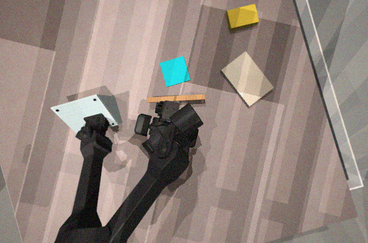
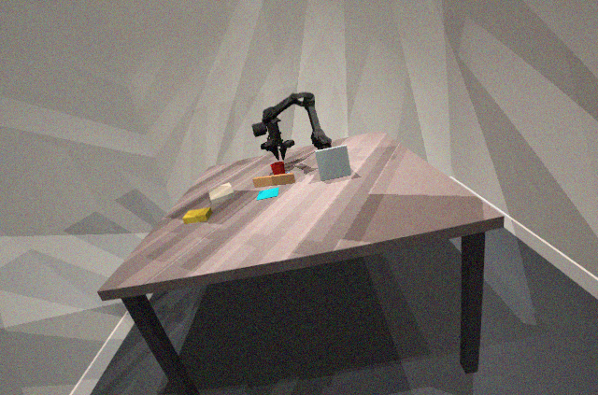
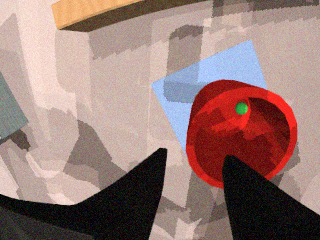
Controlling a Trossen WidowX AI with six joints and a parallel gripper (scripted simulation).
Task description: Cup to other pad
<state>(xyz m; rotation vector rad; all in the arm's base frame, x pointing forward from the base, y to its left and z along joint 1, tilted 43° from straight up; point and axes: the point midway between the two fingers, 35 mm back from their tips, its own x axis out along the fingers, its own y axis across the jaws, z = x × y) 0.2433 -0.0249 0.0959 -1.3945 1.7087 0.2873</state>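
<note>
Now: gripper tip 3 cm short of the red cup, 2 cm to the left of it and 6 cm above it. Round my gripper tip: blue pad: 3 cm ahead, 2 cm to the right, 10 cm below; orange bar: 5 cm ahead, 9 cm to the left, 8 cm below; cyan pad: 7 cm ahead, 20 cm to the left, 10 cm below.
</note>
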